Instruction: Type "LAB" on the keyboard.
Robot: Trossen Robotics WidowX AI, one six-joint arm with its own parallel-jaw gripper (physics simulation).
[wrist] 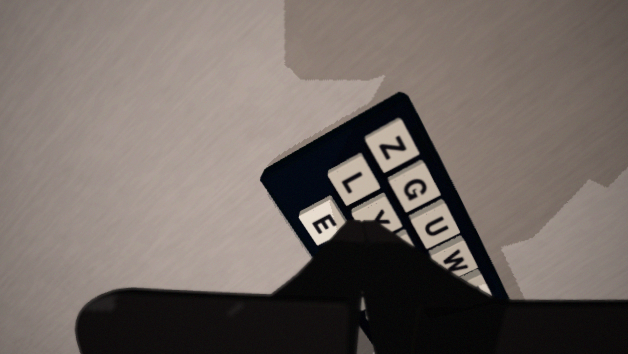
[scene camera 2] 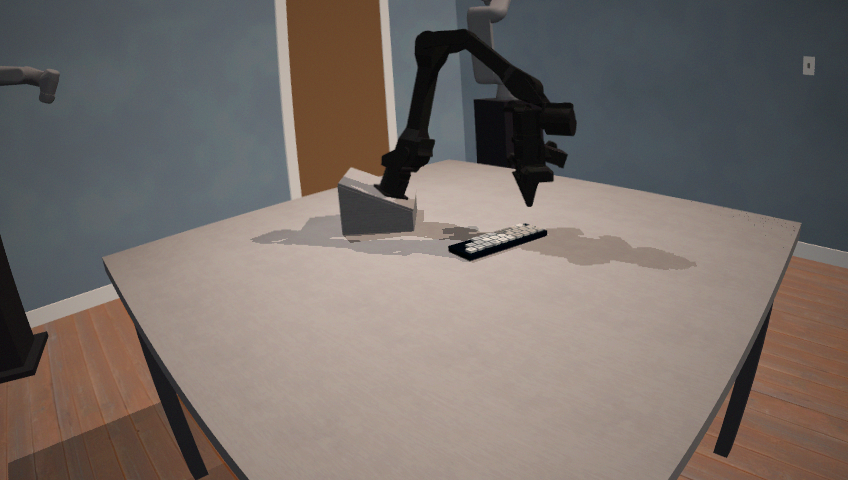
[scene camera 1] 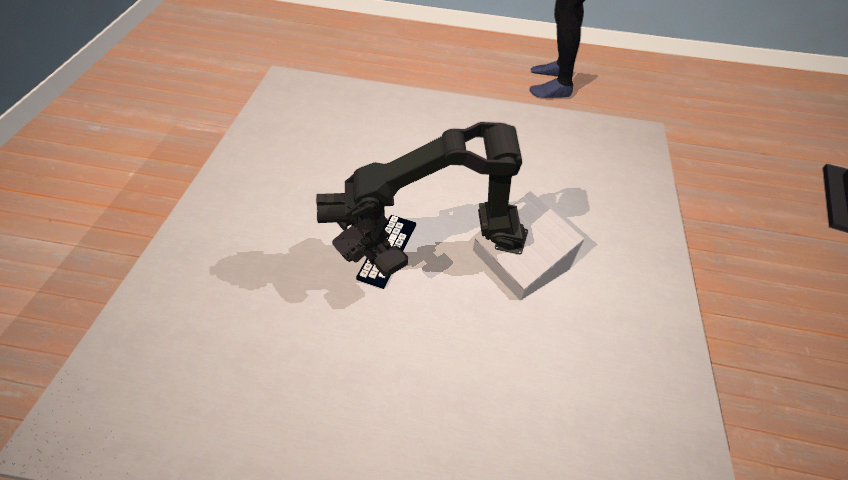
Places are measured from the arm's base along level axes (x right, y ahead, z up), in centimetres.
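Pixels of known places: gripper, fingertip midpoint: [wrist: 360, 234] [scene camera 2: 529, 206] [scene camera 1: 372, 262]; arm's base, link origin: [scene camera 2: 390, 192] [scene camera 1: 511, 239].
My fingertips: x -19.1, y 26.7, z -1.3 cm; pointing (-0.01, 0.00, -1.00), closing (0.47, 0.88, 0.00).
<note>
Ahead of a thing's pixels: the offset from my fingertips to its middle. Level surfaces: height alone.
A dark navy keyboard @(dy +0.6, dx +8.5, dz -5.3 cm) [scene camera 1: 407, 227] [scene camera 2: 462, 251] [wrist: 310, 175] with pale letter keys lies flat on the table, partly hidden by the arm in scene view 1. My gripper [scene camera 2: 529, 204] [wrist: 360, 234] is shut and empty, pointing down. In scene view 2 its tips are above the table at the keyboard's far right end, with a gap below them. In the wrist view the tips overlap the Y key @(dy +0.2, dx +2.0, dz -4.7 cm) [wrist: 375, 210], near the L key @(dy +0.1, dx +0.0, dz -4.7 cm) [wrist: 354, 181] and E key @(dy -1.9, dx +1.1, dz -4.7 cm) [wrist: 322, 221]. The Z key @(dy +2.1, dx -0.6, dz -4.7 cm) [wrist: 392, 145], G key @(dy +2.2, dx +1.4, dz -4.7 cm) [wrist: 414, 189] and U key @(dy +2.3, dx +3.4, dz -4.7 cm) [wrist: 436, 227] also show. The A and B keys do not show there.
The arm stands on a grey wedge-shaped base [scene camera 1: 550, 246] [scene camera 2: 376, 209] on the broad table @(dz -6.2 cm) [scene camera 1: 416, 386] [scene camera 2: 416, 356]. A person's legs [scene camera 1: 569, 44] show beyond the table. Other robot arms [scene camera 2: 483, 53] [scene camera 2: 29, 76] and a dark pedestal [scene camera 2: 492, 133] stand in the background.
</note>
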